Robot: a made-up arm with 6 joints. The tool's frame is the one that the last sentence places.
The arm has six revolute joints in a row. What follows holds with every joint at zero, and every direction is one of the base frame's.
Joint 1 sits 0.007 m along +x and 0.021 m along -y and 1.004 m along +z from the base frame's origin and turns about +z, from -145.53 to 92.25 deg.
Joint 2 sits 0.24 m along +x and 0.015 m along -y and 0.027 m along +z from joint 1 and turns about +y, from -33.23 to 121.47 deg.
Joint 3 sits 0.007 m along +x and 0.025 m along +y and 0.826 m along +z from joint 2 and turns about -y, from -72.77 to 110.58 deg.
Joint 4 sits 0.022 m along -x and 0.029 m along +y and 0.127 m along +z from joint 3 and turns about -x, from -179.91 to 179.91 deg.
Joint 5 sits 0.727 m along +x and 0.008 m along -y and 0.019 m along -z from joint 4 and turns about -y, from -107.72 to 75.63 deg.
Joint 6 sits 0.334 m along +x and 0.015 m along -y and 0.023 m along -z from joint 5 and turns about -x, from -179.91 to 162.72 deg.
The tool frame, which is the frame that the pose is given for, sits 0.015 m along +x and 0.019 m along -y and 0.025 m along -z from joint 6; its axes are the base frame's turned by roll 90, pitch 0 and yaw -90 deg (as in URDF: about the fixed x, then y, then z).
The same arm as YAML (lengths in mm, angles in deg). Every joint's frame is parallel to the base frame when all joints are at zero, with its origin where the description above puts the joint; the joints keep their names.
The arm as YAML. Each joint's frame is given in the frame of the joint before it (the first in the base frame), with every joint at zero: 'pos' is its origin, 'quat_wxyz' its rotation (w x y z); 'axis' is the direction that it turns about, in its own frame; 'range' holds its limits. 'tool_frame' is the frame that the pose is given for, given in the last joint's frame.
length_unit: mm
angle_unit: deg
joints:
  - joint: joint 1
    pos: [7.0, -21.0, 1004.0]
    quat_wxyz: [1.0, 0.0, 0.0, 0.0]
    axis: [0.0, 0.0, 1.0]
    range: [-145.53, 92.25]
  - joint: joint 2
    pos: [240.0, -15.0, 27.0]
    quat_wxyz: [1.0, 0.0, 0.0, 0.0]
    axis: [0.0, 1.0, 0.0]
    range: [-33.23, 121.47]
  - joint: joint 3
    pos: [7.0, 25.0, 826.0]
    quat_wxyz: [1.0, 0.0, 0.0, 0.0]
    axis: [0.0, -1.0, 0.0]
    range: [-72.77, 110.58]
  - joint: joint 4
    pos: [-22.0, 29.0, 127.0]
    quat_wxyz: [1.0, 0.0, 0.0, 0.0]
    axis: [-1.0, 0.0, 0.0]
    range: [-179.91, 179.91]
  - joint: joint 5
    pos: [727.0, -8.0, -19.0]
    quat_wxyz: [1.0, 0.0, 0.0, 0.0]
    axis: [0.0, -1.0, 0.0]
    range: [-107.72, 75.63]
  - joint: joint 6
    pos: [334.0, -15.0, -23.0]
    quat_wxyz: [1.0, 0.0, 0.0, 0.0]
    axis: [-1.0, 0.0, 0.0]
    range: [-179.91, 162.72]
tool_frame:
  pos: [15.0, -19.0, -25.0]
  quat_wxyz: [0.5, 0.5, -0.5, -0.5]

